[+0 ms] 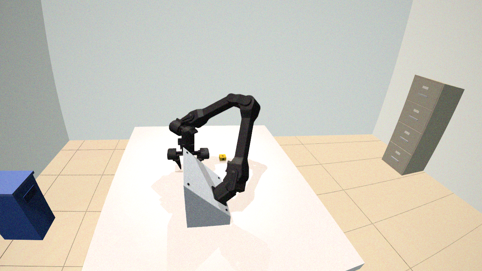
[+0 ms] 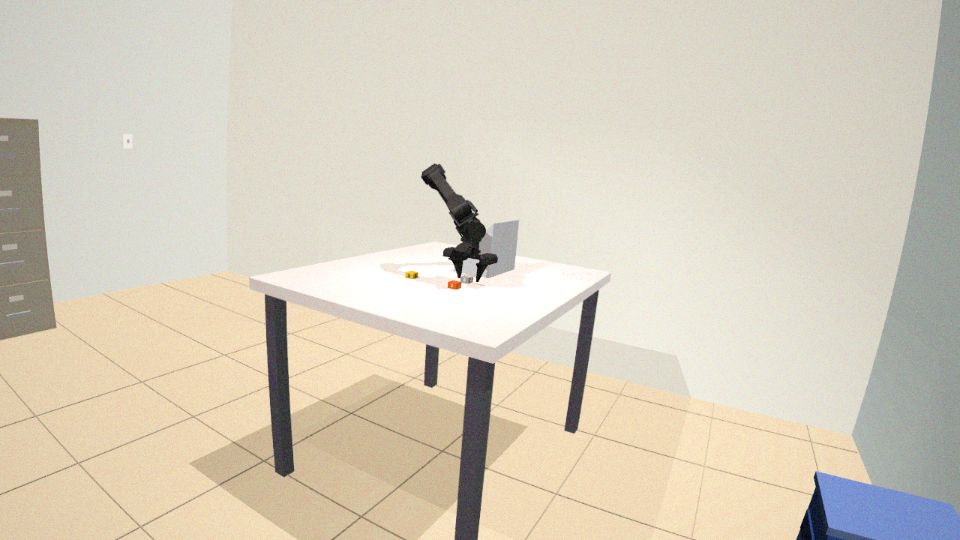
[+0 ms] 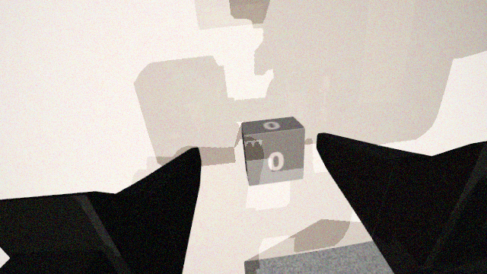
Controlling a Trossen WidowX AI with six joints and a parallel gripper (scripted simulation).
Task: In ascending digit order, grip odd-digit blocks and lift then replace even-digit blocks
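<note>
The orange block lies 9 cm ahead of my gripper tip. Round my gripper tip: grey block 1 cm to the right; then yellow block 18 cm to the right, 8 cm ahead.
</note>
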